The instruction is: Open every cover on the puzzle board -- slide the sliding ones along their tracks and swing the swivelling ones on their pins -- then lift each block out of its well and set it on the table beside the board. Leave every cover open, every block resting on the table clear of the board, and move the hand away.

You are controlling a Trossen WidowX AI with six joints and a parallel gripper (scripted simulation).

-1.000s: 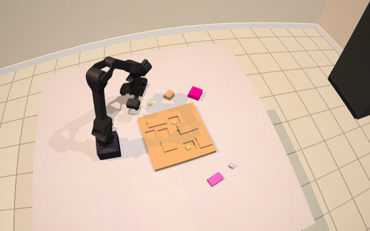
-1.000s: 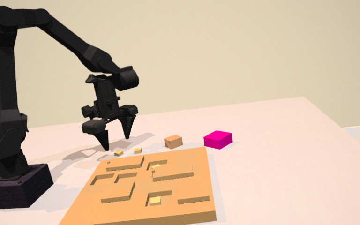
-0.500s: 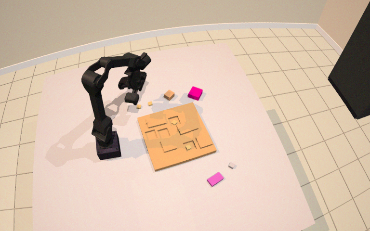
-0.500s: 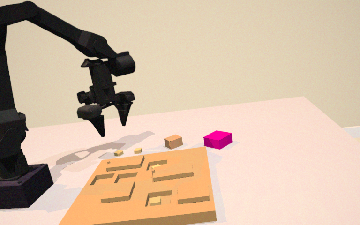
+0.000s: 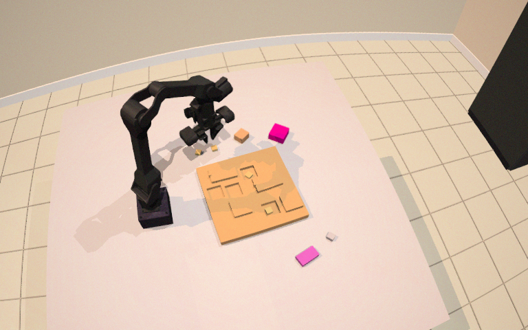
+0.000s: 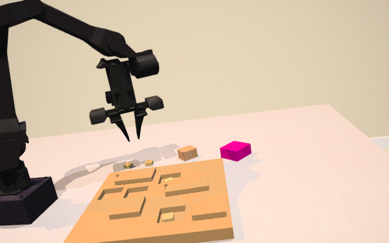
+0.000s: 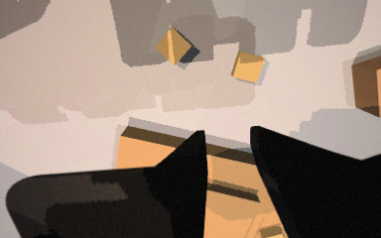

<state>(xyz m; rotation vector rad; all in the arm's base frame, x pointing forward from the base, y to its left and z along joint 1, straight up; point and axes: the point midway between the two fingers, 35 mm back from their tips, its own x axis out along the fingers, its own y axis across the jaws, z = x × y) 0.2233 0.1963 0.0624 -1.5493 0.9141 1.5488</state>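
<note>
My gripper tip is 12 cm short of the orange block, 7 cm above it and 6 cm to the right of it. Round my gripper tip: flat pink piece: 44 cm to the right, 24 cm ahead, 8 cm below; magenta block: 26 cm ahead, 7 cm below, 5 cm to the left; grey block: 39 cm to the right, 33 cm ahead, 8 cm below.
</note>
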